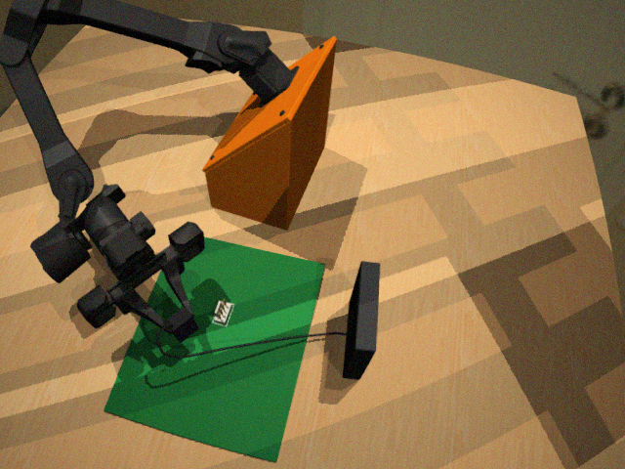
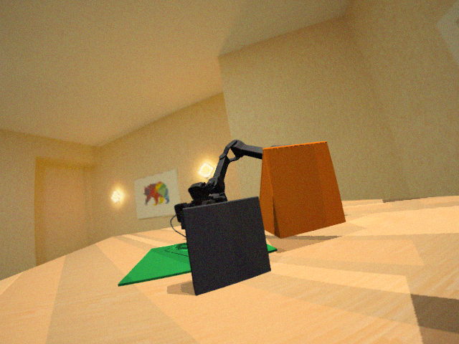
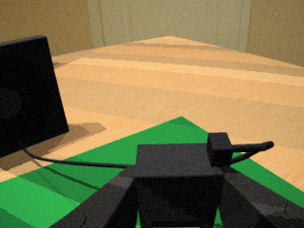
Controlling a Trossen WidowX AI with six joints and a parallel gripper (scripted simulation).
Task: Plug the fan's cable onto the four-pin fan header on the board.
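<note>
Right now my gripper tip is 30 mm past the green board, 30 mm to the right of it and 100 mm above it. Round my gripper tip: white four-pin header: 60 mm behind, 20 mm to the left, 90 mm below; then dark plug: 10 mm below; then dark fan: 70 mm behind, 210 mm to the left, 30 mm below.
</note>
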